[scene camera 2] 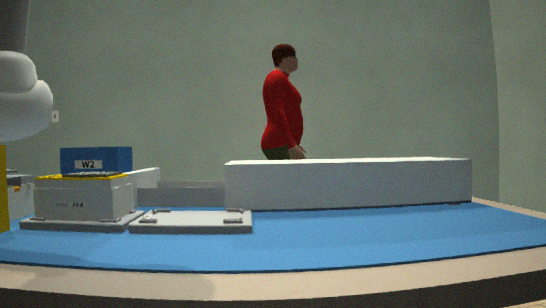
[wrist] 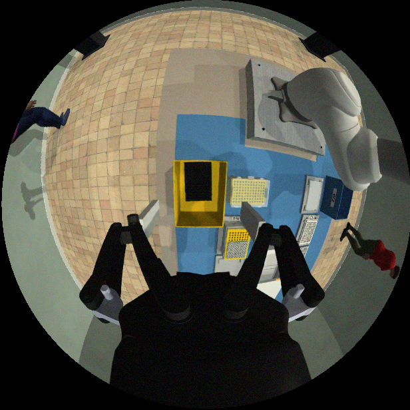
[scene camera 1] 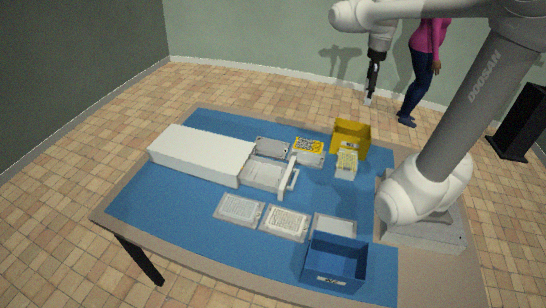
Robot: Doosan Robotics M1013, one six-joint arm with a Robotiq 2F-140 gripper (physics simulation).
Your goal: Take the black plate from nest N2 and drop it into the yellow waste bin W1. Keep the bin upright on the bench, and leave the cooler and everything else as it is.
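Places are measured from the arm's base along level axes (x ahead, y left, z up), in millimetres.
Where they show: gripper, fingertip midpoint: (scene camera 1: 366, 98).
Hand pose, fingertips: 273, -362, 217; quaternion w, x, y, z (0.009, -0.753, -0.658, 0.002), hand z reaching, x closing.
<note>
After its pixels a point has its place, as x, y, z.
The black plate (wrist: 198, 181) lies flat inside the yellow bin W1 (scene camera 1: 340, 139) @(353, -305, 22) (wrist: 200, 219) (scene camera 2: 3, 190) @(390, -318, -11), near one end of its floor. The bin stands upright on the blue mat; the plate is hidden behind its walls in scene camera 1. My gripper (scene camera 1: 368, 101) @(273, -362, 217) (wrist: 199, 209) is open and empty, high above the bench and apart from the bin; it does not show in scene camera 2. A grey nest (scene camera 1: 271, 148) @(655, -269, -56) (scene camera 2: 197, 220) @(668, -304, -56) beside the long white box holds no plate; its label is too blurred to read.
A long white box (scene camera 1: 200, 152) @(923, -99, 15) (scene camera 2: 350, 185) @(915, -235, -23) has its drawer (scene camera 1: 265, 172) @(654, -112, -55) pulled out. A yellow-topped rack (scene camera 1: 308, 145) @(493, -246, 8) (wrist: 236, 244) and a pale yellow rack (scene camera 1: 346, 162) @(328, -180, 1) (wrist: 249, 192) stand near W1. Blue bin W2 (scene camera 1: 332, 277) @(388, 337, 32) (wrist: 336, 197) is across the mat. A person (scene camera 1: 426, 55) stands beyond.
</note>
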